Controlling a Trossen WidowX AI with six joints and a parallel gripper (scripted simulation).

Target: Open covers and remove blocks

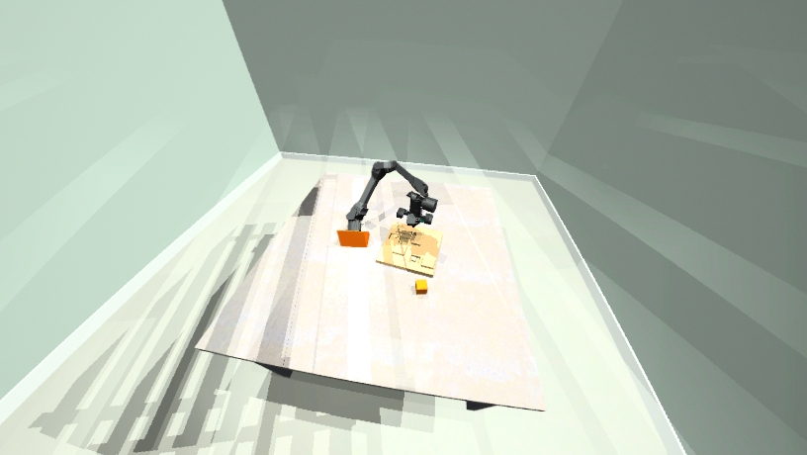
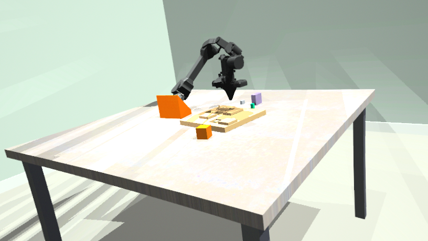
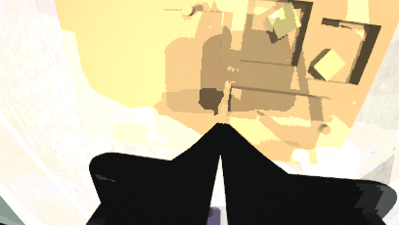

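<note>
The green block is 50 mm ahead of my gripper tip, 130 mm to the left of it and 60 mm below it. The rest, counted from my gripper tip: grey block 60 mm behind, 210 mm to the left, 60 mm below; then purple block 20 mm ahead, 220 mm to the left, 50 mm below; then orange cube 70 mm ahead, 330 mm to the right, 50 mm below.
</note>
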